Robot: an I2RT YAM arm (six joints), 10 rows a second.
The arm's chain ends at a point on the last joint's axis. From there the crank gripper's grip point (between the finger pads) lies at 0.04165 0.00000 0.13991 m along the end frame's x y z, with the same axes.
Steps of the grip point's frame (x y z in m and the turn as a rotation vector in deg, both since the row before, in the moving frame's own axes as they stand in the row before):
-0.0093 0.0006 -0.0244 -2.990 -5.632 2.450
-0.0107 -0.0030 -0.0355 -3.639 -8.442 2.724
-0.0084 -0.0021 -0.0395 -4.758 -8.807 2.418
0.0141 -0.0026 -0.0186 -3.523 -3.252 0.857
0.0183 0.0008 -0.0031 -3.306 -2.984 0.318
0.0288 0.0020 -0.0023 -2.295 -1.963 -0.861
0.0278 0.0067 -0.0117 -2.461 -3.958 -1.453
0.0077 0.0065 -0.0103 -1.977 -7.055 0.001
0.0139 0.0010 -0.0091 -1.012 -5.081 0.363
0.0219 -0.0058 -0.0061 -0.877 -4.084 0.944
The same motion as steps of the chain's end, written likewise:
0.0048 -0.0083 -0.0276 -2.990 -5.632 2.450
0.0105 -0.0135 -0.0397 -3.639 -8.442 2.724
0.0138 -0.0152 -0.0437 -4.758 -8.807 2.418
0.0222 -0.0118 -0.0205 -3.523 -3.252 0.857
0.0257 -0.0075 -0.0048 -3.306 -2.984 0.318
0.0336 -0.0030 -0.0035 -2.295 -1.963 -0.861
0.0375 0.0016 -0.0141 -2.461 -3.958 -1.453
0.0252 0.0016 -0.0143 -1.977 -7.055 0.001
0.0265 -0.0017 -0.0122 -1.012 -5.081 0.363
0.0320 -0.0086 -0.0087 -0.877 -4.084 0.944

